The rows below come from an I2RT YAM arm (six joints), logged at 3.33 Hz.
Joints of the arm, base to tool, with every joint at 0 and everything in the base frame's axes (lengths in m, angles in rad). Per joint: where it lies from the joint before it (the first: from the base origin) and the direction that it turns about. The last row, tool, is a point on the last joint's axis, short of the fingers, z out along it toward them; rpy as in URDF.
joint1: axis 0 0 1 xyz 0 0 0.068
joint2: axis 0 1 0 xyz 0.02 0.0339 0.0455
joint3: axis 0 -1 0 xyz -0.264 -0.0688 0
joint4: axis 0 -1 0 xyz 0.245 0.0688 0.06
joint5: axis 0 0 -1 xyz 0.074 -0.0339 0.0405
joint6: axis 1 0 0 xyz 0.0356 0 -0.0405
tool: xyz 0 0 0 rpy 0 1.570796 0
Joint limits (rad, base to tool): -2.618..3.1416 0..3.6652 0..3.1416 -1.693..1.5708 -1.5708..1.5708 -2.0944..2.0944
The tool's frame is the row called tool.
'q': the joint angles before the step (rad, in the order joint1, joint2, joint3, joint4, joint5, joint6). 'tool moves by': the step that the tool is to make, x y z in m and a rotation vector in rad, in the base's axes. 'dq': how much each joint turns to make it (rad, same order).
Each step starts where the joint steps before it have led.
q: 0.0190, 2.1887, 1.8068, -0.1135, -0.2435, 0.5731
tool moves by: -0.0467, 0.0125, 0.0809, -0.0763, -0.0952, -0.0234
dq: 0.0348, -0.2292, -0.0546, -0.0915, 0.0872, -0.0471
